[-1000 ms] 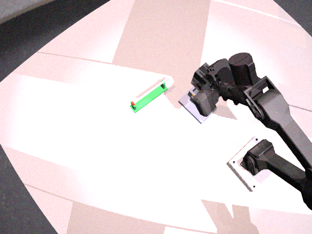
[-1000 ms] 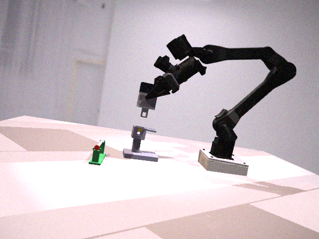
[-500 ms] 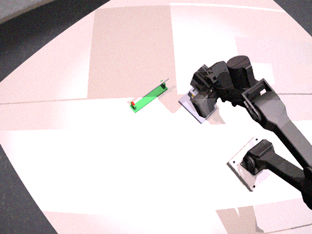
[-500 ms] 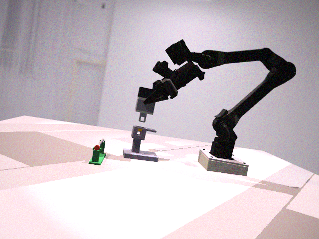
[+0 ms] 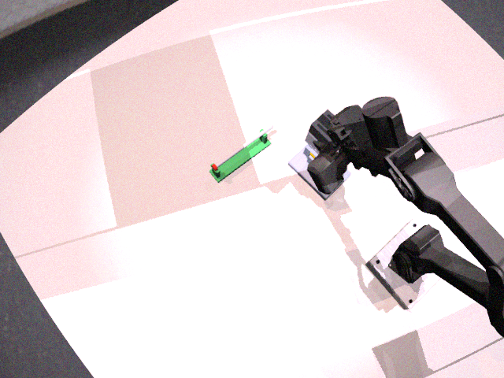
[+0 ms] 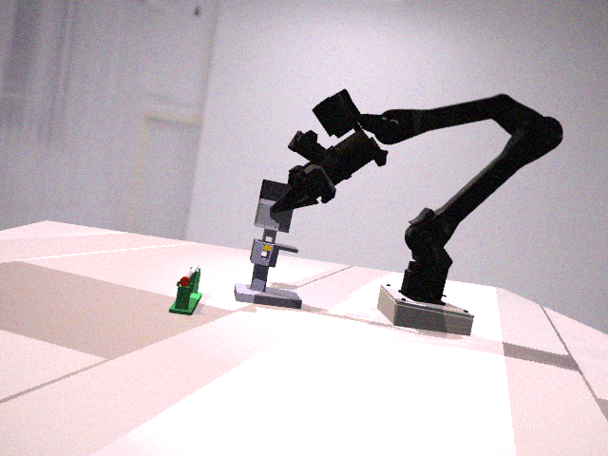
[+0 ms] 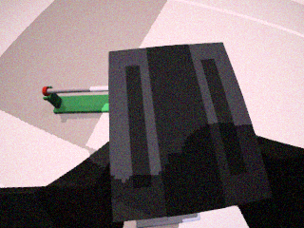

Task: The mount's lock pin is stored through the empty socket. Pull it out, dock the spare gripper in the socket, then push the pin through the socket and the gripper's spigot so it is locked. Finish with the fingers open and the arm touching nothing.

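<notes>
My gripper tip is 13 cm short of the green rack, 13 cm above it and 9 cm to the right of it. The rest, counted from my gripper tip: spare gripper: 1 cm below, 1 cm behind; grey mount: 10 cm below, 1 cm behind.
</notes>
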